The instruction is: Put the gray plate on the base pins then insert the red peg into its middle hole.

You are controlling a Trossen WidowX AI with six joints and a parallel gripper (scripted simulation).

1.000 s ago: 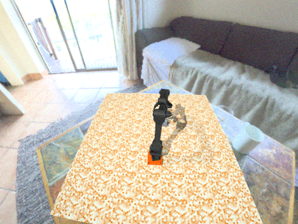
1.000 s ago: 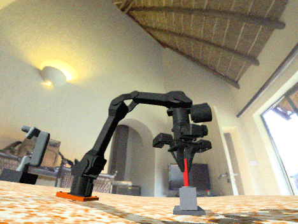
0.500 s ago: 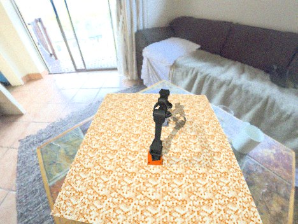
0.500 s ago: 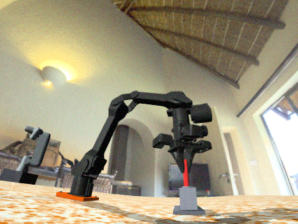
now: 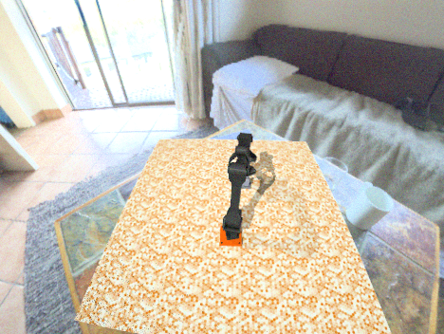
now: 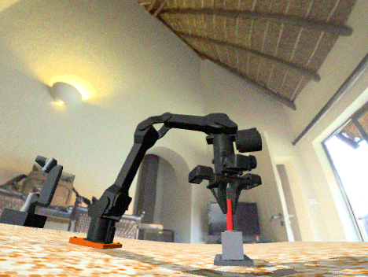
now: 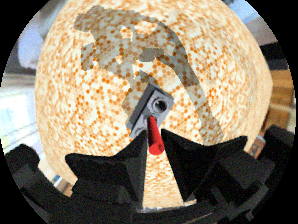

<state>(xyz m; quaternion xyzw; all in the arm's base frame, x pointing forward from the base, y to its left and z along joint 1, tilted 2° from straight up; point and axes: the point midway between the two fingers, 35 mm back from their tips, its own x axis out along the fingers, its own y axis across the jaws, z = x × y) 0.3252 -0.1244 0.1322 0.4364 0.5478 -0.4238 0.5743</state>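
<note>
My gripper tip is 2 cm above the red peg. Round my gripper tip: gray base 9 cm below; then gray plate 5 cm below.
</note>
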